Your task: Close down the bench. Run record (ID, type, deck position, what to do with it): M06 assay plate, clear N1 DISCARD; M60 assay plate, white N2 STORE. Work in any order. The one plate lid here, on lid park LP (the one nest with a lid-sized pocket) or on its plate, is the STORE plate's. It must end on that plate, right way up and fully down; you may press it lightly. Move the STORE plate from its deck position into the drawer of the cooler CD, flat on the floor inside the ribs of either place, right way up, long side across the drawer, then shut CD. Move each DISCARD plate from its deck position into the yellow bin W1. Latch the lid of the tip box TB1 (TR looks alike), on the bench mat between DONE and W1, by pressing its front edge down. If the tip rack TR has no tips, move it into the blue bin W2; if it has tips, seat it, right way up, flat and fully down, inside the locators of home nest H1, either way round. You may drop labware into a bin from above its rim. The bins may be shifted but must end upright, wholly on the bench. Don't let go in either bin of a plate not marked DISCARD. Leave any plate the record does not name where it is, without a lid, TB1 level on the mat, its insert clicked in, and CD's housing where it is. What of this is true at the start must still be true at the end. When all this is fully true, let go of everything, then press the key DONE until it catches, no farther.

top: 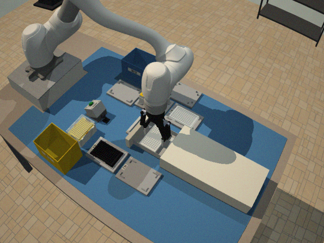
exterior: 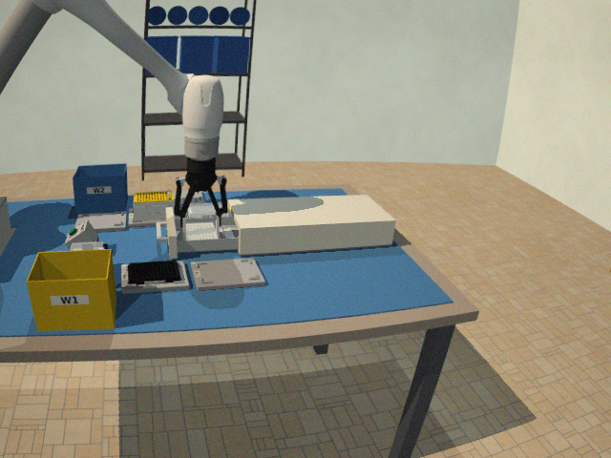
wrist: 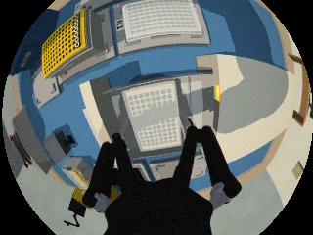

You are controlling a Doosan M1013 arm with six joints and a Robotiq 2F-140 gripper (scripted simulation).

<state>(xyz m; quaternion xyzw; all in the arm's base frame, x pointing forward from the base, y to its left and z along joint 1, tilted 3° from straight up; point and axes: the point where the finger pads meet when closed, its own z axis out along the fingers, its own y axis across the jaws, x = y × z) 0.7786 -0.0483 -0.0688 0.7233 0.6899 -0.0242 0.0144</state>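
My hand is 40 mm short of the drawer and 20 mm above it. From my hand the other things lie so: clear plate: 180 mm to the left, 50 mm ahead, 20 mm below; then cooler CD: 170 mm ahead, 10 mm to the right, 10 mm below; then nest N2: 190 mm to the right, 40 mm below, 30 mm ahead.
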